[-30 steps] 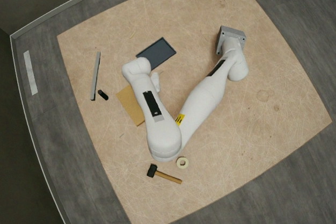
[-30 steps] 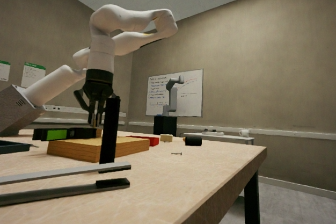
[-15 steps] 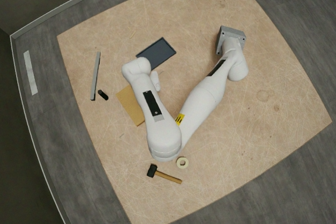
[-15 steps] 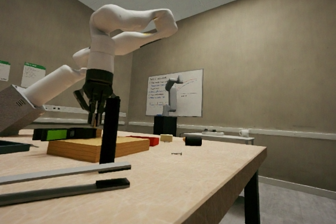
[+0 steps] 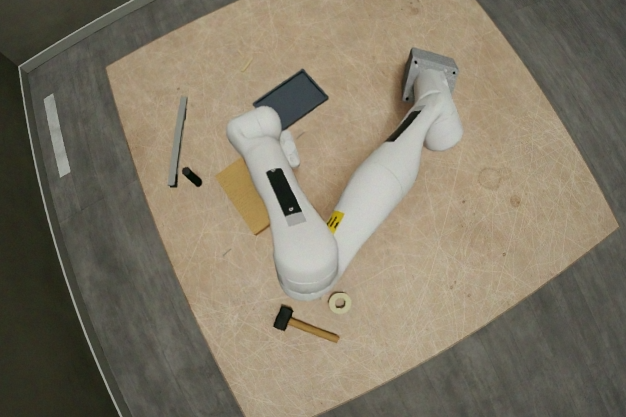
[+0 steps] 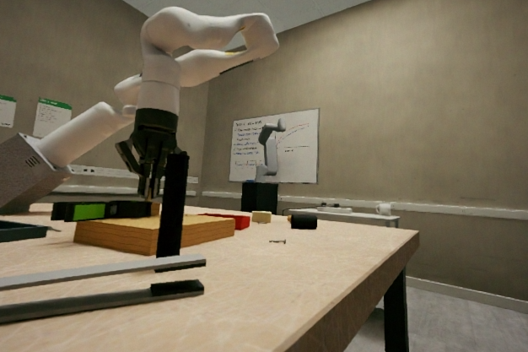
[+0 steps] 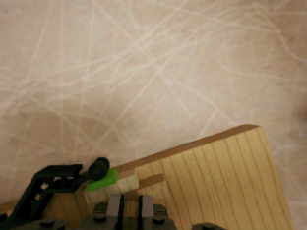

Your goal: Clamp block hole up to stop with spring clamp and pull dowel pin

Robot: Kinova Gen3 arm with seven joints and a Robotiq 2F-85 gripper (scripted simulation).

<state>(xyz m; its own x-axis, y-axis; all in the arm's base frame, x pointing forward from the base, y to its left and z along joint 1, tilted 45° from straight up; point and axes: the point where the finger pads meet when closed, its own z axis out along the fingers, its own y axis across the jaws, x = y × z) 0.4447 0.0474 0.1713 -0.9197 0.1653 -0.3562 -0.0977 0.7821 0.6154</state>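
Right now the dowel pin is 20 mm below my hand. Round my hand: wooden bench board 60 mm below, 50 mm ahead, 20 mm to the left; then small wooden block 40 mm below; then red block 190 mm to the left, 70 mm below, 50 mm behind.
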